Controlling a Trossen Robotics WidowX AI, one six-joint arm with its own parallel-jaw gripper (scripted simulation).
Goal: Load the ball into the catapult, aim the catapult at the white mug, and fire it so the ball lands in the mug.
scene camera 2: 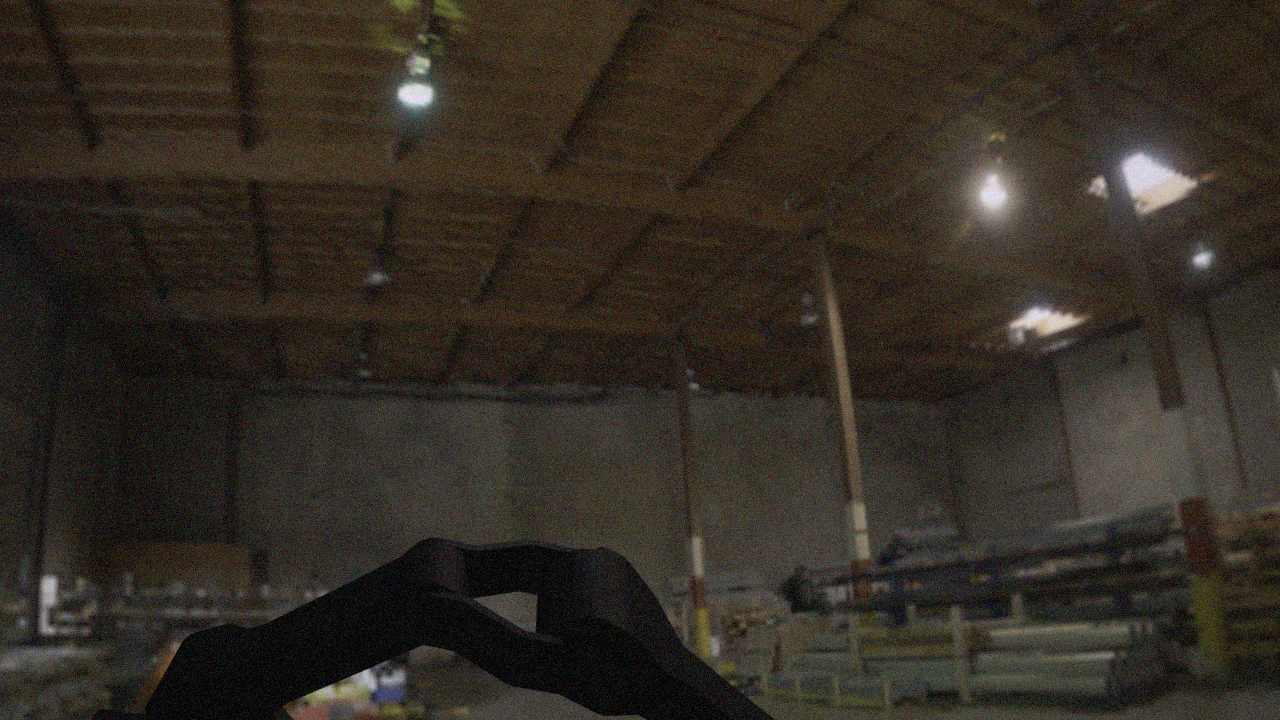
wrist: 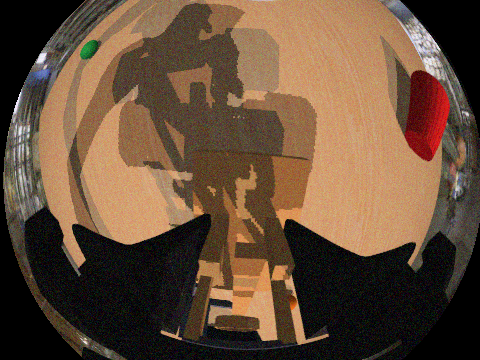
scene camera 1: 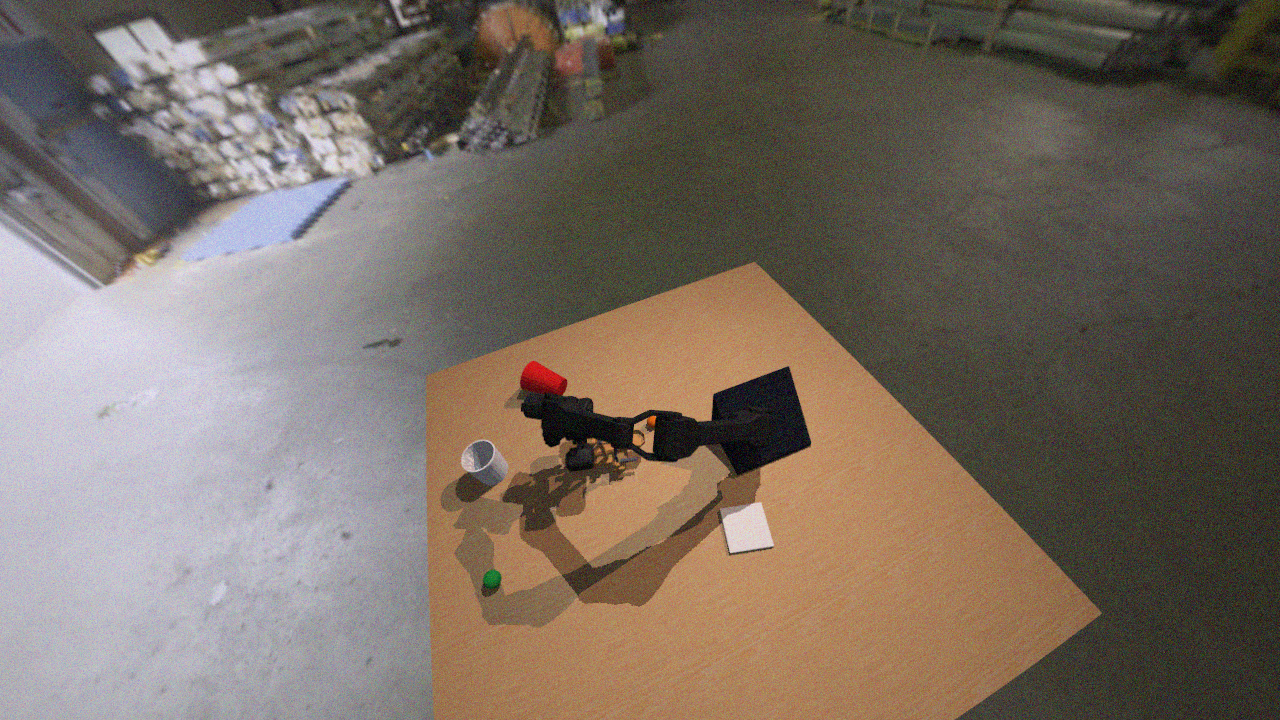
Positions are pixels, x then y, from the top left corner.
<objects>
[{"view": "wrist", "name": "my gripper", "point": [248,223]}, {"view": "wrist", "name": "wooden catapult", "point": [249,196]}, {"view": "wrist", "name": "red cup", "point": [429,105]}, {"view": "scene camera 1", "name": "my gripper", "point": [588,448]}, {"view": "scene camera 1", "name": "wooden catapult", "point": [604,454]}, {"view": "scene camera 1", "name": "white mug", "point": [481,459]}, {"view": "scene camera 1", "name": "red cup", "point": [536,378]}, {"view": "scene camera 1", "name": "white flat square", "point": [746,529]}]
</objects>
